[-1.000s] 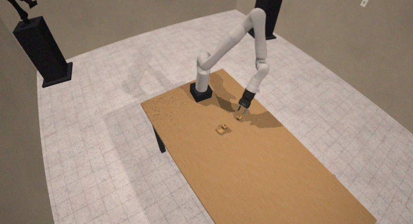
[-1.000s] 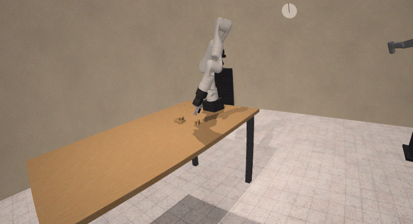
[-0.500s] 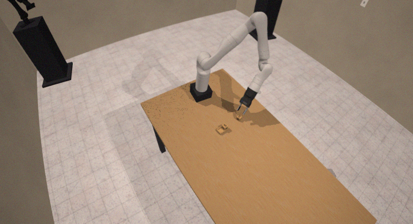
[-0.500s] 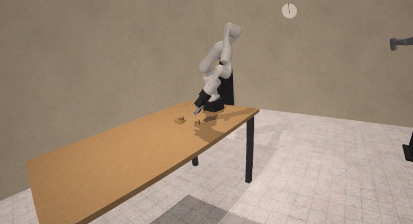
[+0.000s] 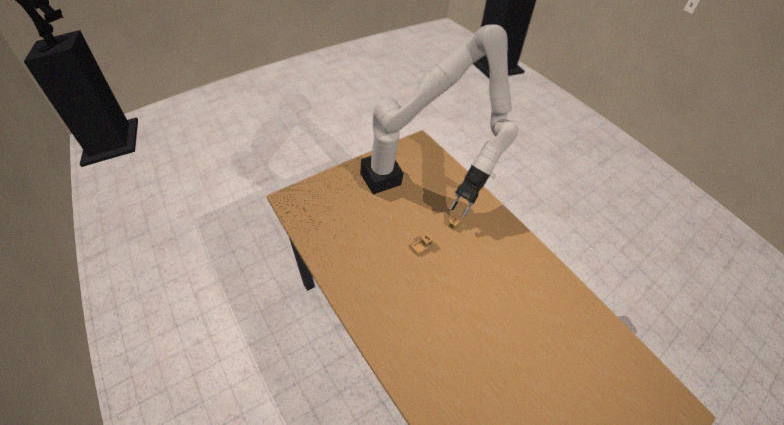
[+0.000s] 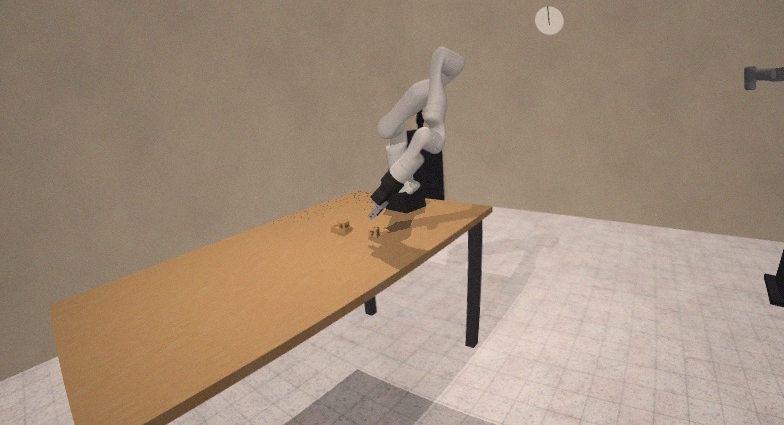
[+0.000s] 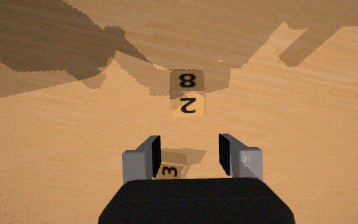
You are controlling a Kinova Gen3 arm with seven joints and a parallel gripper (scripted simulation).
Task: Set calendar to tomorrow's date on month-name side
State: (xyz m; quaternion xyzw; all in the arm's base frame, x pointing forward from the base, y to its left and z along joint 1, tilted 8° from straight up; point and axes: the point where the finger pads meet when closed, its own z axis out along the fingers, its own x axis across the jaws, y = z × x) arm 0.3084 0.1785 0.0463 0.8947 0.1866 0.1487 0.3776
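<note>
Now: the wooden date cube 1 cm ahead of my hand, 1 cm to the right of it and 8 cm below it. From my hand the other things lie so: wooden tray (4 cm ahead, 17 cm to the right, 8 cm below).
</note>
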